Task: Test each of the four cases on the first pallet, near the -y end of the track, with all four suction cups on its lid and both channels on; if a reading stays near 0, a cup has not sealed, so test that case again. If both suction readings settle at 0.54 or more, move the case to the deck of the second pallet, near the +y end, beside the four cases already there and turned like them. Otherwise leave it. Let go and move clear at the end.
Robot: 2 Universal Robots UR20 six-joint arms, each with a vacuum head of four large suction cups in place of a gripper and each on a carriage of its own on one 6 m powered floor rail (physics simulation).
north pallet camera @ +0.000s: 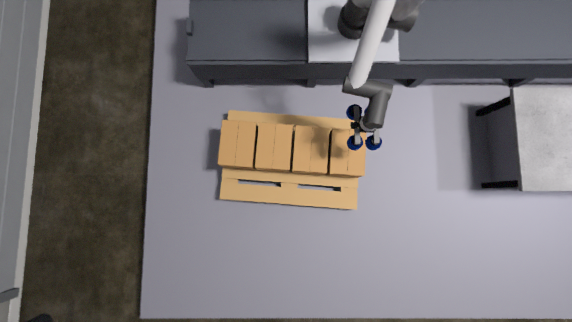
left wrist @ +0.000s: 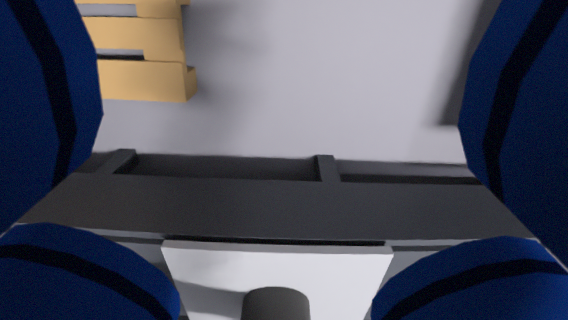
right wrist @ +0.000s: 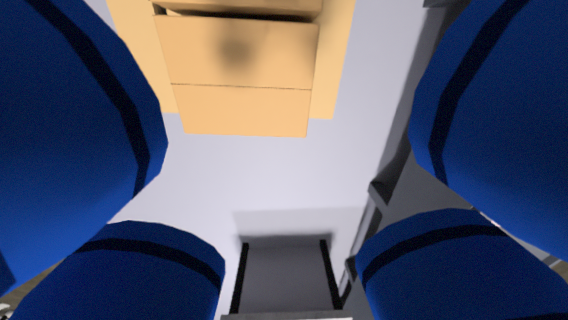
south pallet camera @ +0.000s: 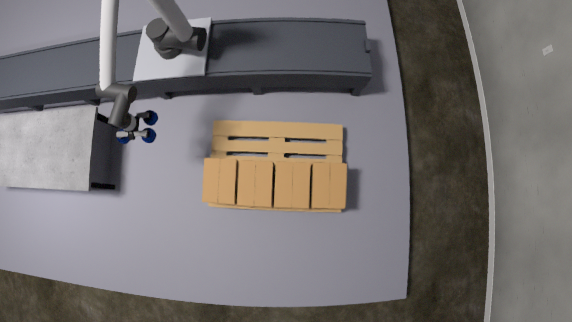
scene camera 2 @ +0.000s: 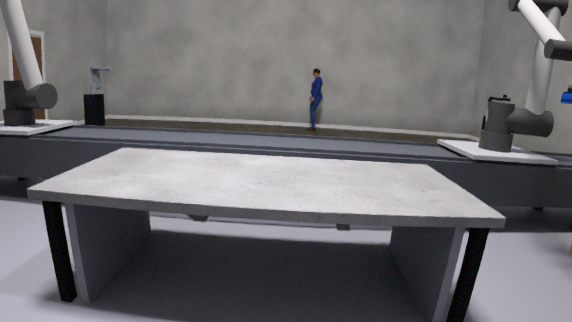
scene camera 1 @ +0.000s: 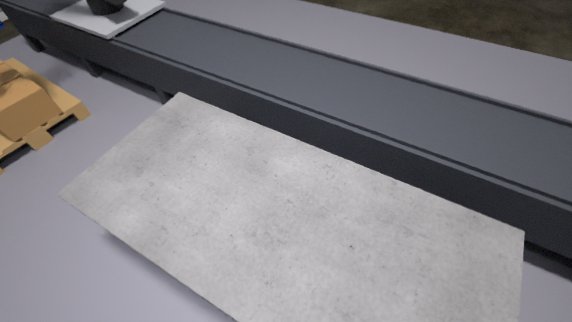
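Note:
In the north pallet camera, four cardboard cases, [north pallet camera: 237, 145] [north pallet camera: 274, 147] [north pallet camera: 306, 162] [north pallet camera: 345, 165], stand in a row on a wooden pallet [north pallet camera: 290, 198]. In the south pallet camera, four more cases, [south pallet camera: 220, 181] [south pallet camera: 255, 184] [south pallet camera: 292, 185] [south pallet camera: 329, 185], stand along the lower side of another pallet [south pallet camera: 277, 130]. My right gripper [north pallet camera: 365, 127] [right wrist: 287, 185] is open and holds nothing, high by the right end of its pallet; two cups overlap the rightmost case in the picture. My left gripper [south pallet camera: 136, 127] [left wrist: 280, 190] is open and empty, between its pallet and the table.
A grey-topped table [scene camera 1: 300, 200] [scene camera 2: 250, 185] [north pallet camera: 547, 140] [south pallet camera: 45, 150] stands between the pallets. The dark rail [scene camera 1: 350, 95] [north pallet camera: 240, 40] [south pallet camera: 290, 47] runs beside them, bearing both white carriages [north pallet camera: 325, 45] [south pallet camera: 195, 65]. A person in blue [scene camera 2: 316, 92] stands near the far wall.

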